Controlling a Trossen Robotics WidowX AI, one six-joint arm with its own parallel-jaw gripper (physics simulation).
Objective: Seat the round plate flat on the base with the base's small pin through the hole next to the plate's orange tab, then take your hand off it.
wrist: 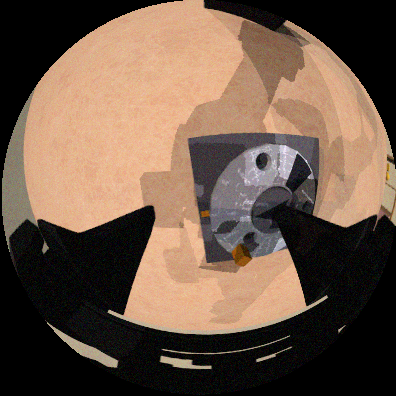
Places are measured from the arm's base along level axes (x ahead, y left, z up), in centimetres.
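Pixels of known places: gripper, fingertip midpoint: (217,211).
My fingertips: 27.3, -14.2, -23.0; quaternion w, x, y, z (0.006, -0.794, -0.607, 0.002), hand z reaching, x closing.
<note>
For each thing: its middle in the pictures, then the offset to it from my fingertips, as dx, dy, dz. "pt": a spot on its surface instead. Level surfaces: height alone.
- round grey plate at the middle of its body: (276,212) +1.8, +4.6, -0.5
- dark square base at the middle of its body: (266,202) +1.8, +4.5, -2.5
- dark hole at a spot on its surface: (251,238) pt +4.4, +2.4, -1.4
- small orange mark at a spot on its surface: (205,214) pt +1.0, -1.1, -1.9
- light wood-coloured table top at its surface level: dz -4.4
The round grey plate (230,185) lies over the dark square base (206,160), right of centre in the wrist view. Its orange tab (242,255) is at the base's near edge, with a dark hole (251,238) next to it. Another hole (262,160) is at the plate's far side, and a large round opening is in its middle. A small orange mark (205,214) shows at the base's left edge. I cannot make out the small pin, nor whether the plate sits fully flat. My gripper (217,211) is open and empty; its right finger hides part of the plate.
The base rests on a light wood-coloured table top (100,125) crossed by shadows of the arm. A grey surface shows past the table's left edge. Part of a pale object with a yellow detail (388,171) shows at the far right edge.
</note>
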